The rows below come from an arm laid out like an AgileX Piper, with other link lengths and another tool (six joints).
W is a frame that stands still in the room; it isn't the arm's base.
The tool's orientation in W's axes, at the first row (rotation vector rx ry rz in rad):
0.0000 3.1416 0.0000
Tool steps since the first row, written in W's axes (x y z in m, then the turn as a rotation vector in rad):
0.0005 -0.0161 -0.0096 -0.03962 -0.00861 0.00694
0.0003 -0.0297 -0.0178 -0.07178 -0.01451 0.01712
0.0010 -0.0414 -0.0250 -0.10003 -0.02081 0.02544
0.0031 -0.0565 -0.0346 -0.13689 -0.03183 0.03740
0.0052 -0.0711 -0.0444 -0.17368 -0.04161 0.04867
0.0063 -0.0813 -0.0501 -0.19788 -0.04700 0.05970
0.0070 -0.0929 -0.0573 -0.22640 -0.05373 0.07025
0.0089 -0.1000 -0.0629 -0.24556 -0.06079 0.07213
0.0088 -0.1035 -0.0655 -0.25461 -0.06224 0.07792
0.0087 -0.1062 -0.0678 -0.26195 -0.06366 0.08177
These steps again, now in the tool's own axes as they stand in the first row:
-0.0005 -0.0161 0.0096 0.03962 -0.00861 -0.00694
-0.0003 -0.0297 0.0178 0.07178 -0.01451 -0.01712
-0.0010 -0.0414 0.0250 0.10003 -0.02081 -0.02544
-0.0031 -0.0565 0.0346 0.13689 -0.03183 -0.03740
-0.0052 -0.0711 0.0444 0.17368 -0.04161 -0.04867
-0.0063 -0.0813 0.0501 0.19788 -0.04700 -0.05970
-0.0070 -0.0929 0.0573 0.22640 -0.05373 -0.07025
-0.0089 -0.1000 0.0629 0.24556 -0.06079 -0.07213
-0.0088 -0.1035 0.0655 0.25461 -0.06224 -0.07792
-0.0087 -0.1062 0.0678 0.26195 -0.06366 -0.08177

